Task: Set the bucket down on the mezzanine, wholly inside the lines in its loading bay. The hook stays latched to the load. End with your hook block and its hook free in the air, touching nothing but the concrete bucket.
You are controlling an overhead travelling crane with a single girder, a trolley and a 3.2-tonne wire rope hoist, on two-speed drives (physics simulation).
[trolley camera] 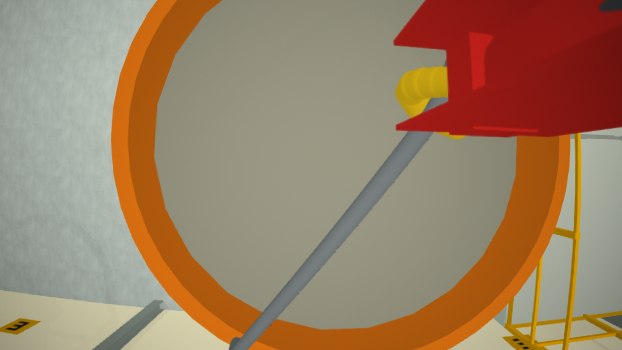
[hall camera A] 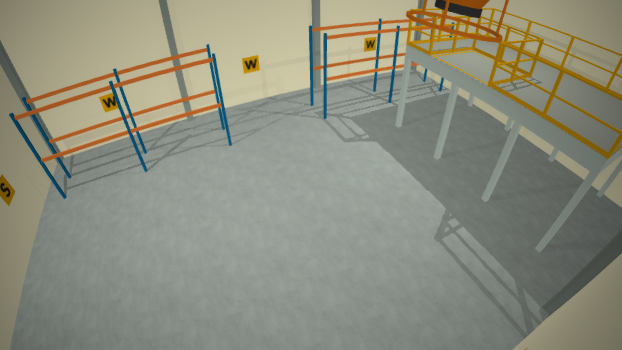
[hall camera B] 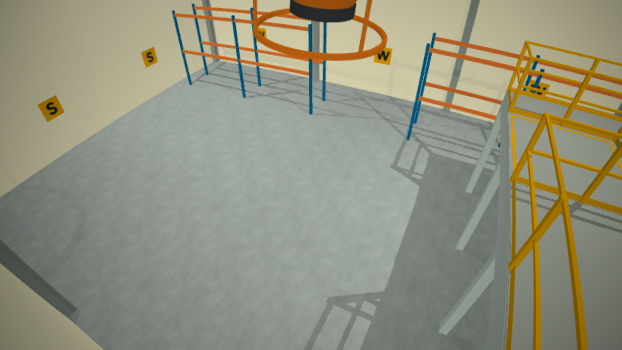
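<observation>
The orange concrete bucket (hall camera A: 457, 9) (hall camera B: 322, 11) (trolley camera: 141, 150) hangs upright in the air, its black outlet above an orange base ring. Its upper part is cut off in both hall views. The red hook block (trolley camera: 505, 85) is over the bucket's mouth. The yellow hook (trolley camera: 419, 90) is round the bucket's grey bail bar (trolley camera: 350, 215), partly hidden by the block. The mezzanine (hall camera A: 550, 131) (hall camera B: 600, 280) has its loading bay (hall camera A: 465, 61) (hall camera B: 585, 150) near the far end. In hall camera A the base ring overlaps the far railings; in the trolley view the mezzanine lies right of the bucket.
Yellow railings (hall camera A: 551, 97) (hall camera B: 562, 195) (trolley camera: 577, 200) edge the mezzanine, with a railed corner beside the bay. Blue and orange racks (hall camera A: 112, 85) (hall camera B: 240, 60) stand along the wall, and another rack (hall camera A: 326, 75) (hall camera B: 420, 95) stands near the mezzanine's far end.
</observation>
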